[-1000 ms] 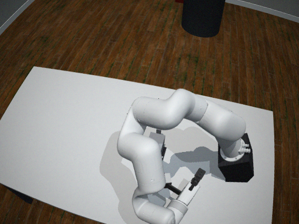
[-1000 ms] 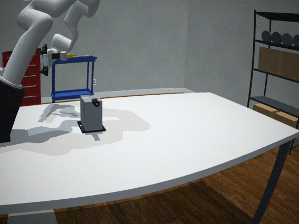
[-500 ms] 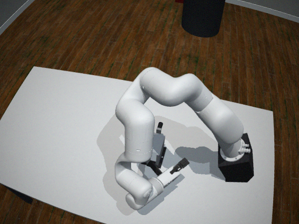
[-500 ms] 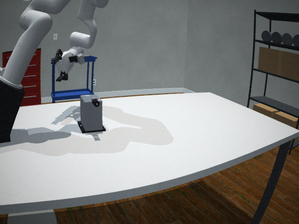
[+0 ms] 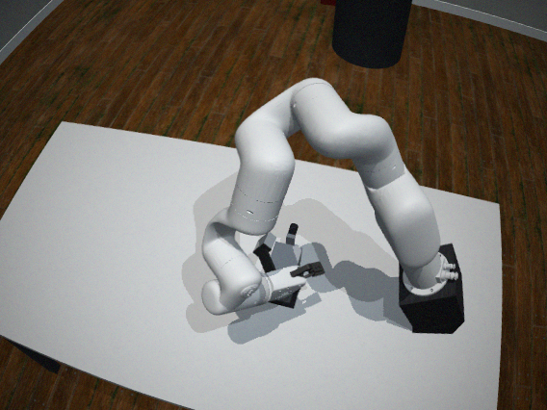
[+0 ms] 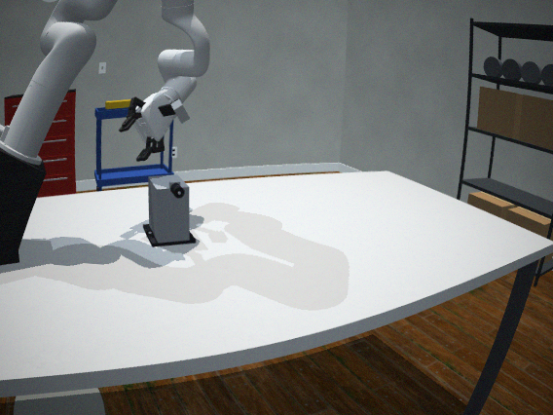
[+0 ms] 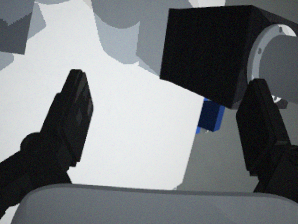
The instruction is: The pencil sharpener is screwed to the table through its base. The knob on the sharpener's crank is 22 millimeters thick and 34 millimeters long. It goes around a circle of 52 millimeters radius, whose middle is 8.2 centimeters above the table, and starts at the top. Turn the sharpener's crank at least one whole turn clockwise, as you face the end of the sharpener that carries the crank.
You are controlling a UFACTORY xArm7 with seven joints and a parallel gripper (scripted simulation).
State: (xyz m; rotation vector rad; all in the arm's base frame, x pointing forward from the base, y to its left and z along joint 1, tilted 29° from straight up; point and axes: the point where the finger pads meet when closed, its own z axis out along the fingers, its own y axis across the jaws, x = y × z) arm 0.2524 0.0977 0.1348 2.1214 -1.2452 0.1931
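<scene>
Now: the dark crank knob 15 cm to the right of my hand, 10 cm ahead of it and 8 cm below it.
</scene>
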